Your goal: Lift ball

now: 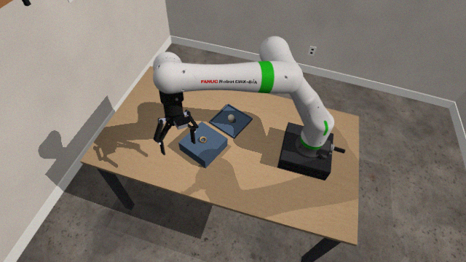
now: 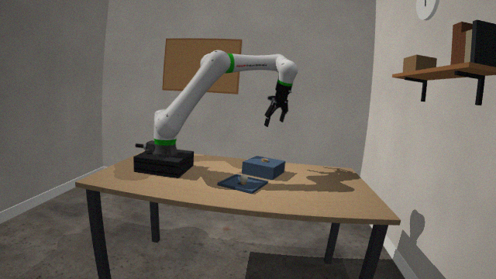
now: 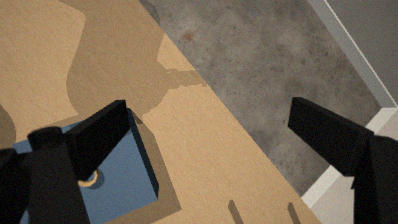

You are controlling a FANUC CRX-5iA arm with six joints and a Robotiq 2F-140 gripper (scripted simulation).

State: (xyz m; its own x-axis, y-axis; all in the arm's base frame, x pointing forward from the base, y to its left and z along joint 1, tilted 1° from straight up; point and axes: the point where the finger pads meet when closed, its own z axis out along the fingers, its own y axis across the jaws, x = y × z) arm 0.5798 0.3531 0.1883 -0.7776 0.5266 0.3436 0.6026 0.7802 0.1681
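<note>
The pale ball is 11 cm behind my hand, 44 cm to the right of it and 25 cm below it. The rest, counted from my hand: blue block (3 cm behind, 20 cm to the right, 22 cm below).
</note>
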